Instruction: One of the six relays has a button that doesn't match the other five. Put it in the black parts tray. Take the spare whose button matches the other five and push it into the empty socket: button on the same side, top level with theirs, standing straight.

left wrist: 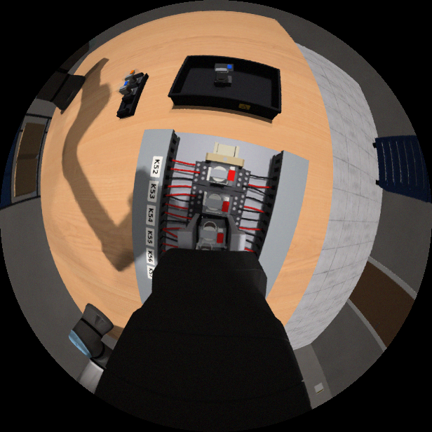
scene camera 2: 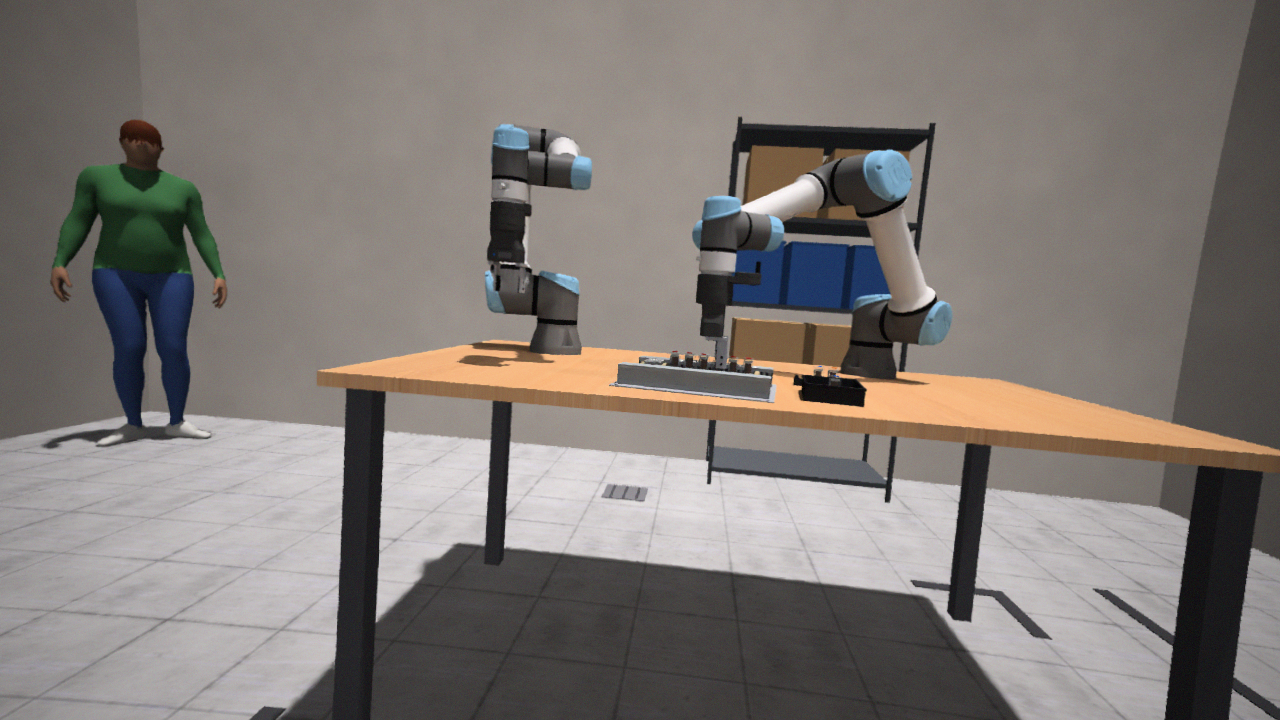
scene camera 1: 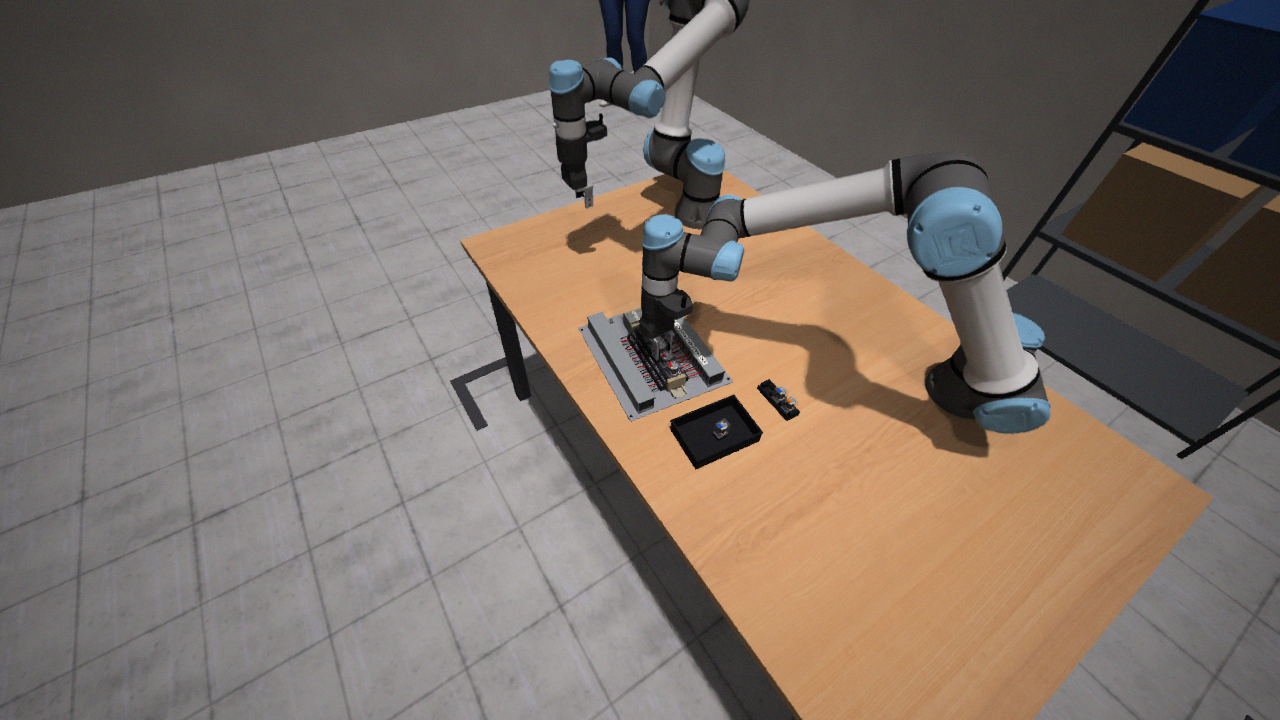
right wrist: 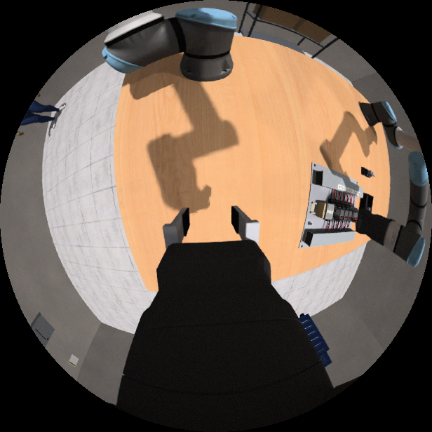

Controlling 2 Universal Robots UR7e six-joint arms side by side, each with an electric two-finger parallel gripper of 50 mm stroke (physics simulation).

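Frame: origin at the left arm's base, x left, y down, z back, level; metres.
Where they show: left gripper, fingertip midpoint: (scene camera 2: 720, 367) (scene camera 1: 661, 354); right gripper, fingertip midpoint: (scene camera 2: 508, 291) (scene camera 1: 584, 201); left arm's base at its link origin: (scene camera 2: 867, 375) (scene camera 1: 959, 392); right arm's base at its link origin: (scene camera 2: 555, 352) (scene camera 1: 698, 215).
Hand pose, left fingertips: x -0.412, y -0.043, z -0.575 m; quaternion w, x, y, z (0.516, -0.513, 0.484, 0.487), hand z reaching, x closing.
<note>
Things, the pixels of their top centre, and the offset from my left fingertips. "spot": a spot on its surface instead.
- blue-button relay at its top centre: (scene camera 1: 723, 423) (scene camera 2: 835, 375) dx +0.233, dy -0.004, dz +0.008 m
- black parts tray at its top centre: (scene camera 2: 832, 381) (scene camera 1: 716, 426) dx +0.226, dy +0.008, dz -0.001 m
- black spare holder at a spot on its surface: (scene camera 1: 766, 388) spot: dx +0.182, dy +0.040, dz +0.181 m
My left gripper (left wrist: 212, 222) (scene camera 2: 719, 365) is shut on a red-button relay (left wrist: 211, 231), low over the relay row, around the third place from the tray end; its base is hidden. Two relays (left wrist: 218, 174) (left wrist: 216, 203) with red buttons on the same side stand in the row beside it. The other relays of the row are hidden by the gripper in the left wrist view. A blue-button relay (left wrist: 223, 75) (scene camera 1: 720, 428) is in the black parts tray (left wrist: 175, 95) (scene camera 1: 700, 461). My right gripper (right wrist: 210, 215) (scene camera 1: 584, 195) is open and empty, high over the table's far end.
A black spare holder (left wrist: 126, 109) (scene camera 1: 766, 388) beside the tray carries a blue-button relay (left wrist: 126, 88) and an orange-button relay (left wrist: 131, 76). Grey wire ducts (left wrist: 291, 175) (left wrist: 144, 200) flank the row. A beige end block (left wrist: 225, 159) stands at its tray end.
</note>
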